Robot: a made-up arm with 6 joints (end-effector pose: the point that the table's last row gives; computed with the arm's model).
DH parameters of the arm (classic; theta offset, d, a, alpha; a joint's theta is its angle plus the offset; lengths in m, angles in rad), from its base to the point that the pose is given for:
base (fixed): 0.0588 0 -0.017 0
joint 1: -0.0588 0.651 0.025 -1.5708
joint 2: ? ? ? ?
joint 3: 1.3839 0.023 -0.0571 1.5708
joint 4: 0 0.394 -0.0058 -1.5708
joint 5: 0 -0.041 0.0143 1.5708
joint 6: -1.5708 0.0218 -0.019 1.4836
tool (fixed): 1.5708 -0.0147 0 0
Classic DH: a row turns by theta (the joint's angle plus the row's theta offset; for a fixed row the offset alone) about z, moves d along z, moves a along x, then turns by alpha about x.
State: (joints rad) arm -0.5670 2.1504 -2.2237 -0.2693 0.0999 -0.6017
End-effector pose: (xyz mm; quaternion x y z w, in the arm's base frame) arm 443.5 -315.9 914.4 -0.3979 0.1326 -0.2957 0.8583
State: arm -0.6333 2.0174 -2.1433 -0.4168 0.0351 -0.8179
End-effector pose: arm 394.6 -335.1 960.2 -0.5549 0.1459 -0.3327 0.7484
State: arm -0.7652 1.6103 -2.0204 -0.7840 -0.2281 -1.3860
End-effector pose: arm 242.0 -292.5 1128.6 -0.8464 0.1241 -0.4261 0.2942
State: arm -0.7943 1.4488 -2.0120 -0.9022 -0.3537 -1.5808
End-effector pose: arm 177.6 -236.0 1190.5 -0.8776 0.0994 -0.4605 0.0885
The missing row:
joint 2: 0.0997 0 -0.211 0
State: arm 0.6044 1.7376 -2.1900 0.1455 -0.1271 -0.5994
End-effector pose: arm 338.4 237.0 1090.6 -0.1151 -0.3247 0.1910 0.9192
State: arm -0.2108 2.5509 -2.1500 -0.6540 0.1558 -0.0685
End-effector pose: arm 582.9 -141.5 671.2 -0.3235 0.2944 -0.0772 0.8960
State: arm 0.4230 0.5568 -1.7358 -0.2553 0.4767 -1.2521
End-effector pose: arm -54.5 -54.7 1167.1 -0.5295 -0.3403 -0.1733 0.7575
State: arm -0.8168 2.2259 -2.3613 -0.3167 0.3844 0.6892
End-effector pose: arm 365.8 -405.2 942.2 0.2183 0.0164 -0.4445 0.8687
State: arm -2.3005 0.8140 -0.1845 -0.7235 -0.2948 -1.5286
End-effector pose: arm -240.0 -202.7 666.2 -0.3575 0.8073 -0.3482 0.3150
